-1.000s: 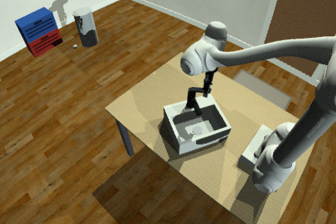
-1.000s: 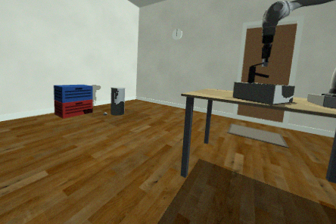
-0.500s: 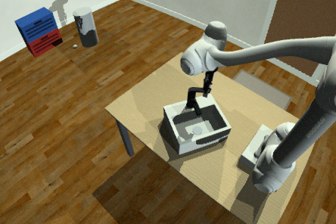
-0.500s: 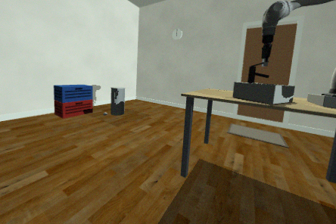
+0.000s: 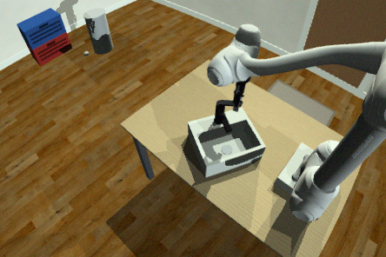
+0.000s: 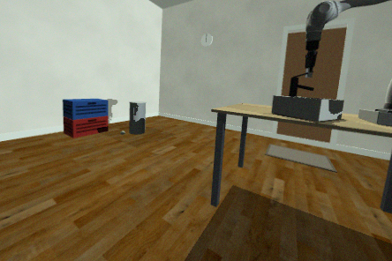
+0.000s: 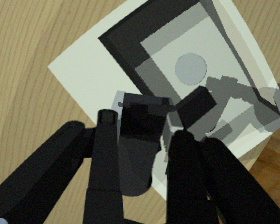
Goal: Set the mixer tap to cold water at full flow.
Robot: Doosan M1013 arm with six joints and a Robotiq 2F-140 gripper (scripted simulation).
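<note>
Right now the lever is 30 mm ahead of my hand, 10 mm to the left of it and 10 mm below it. The rest, counted from my hand: white sink basin 20 mm behind, 80 mm to the left, 260 mm below.
</note>
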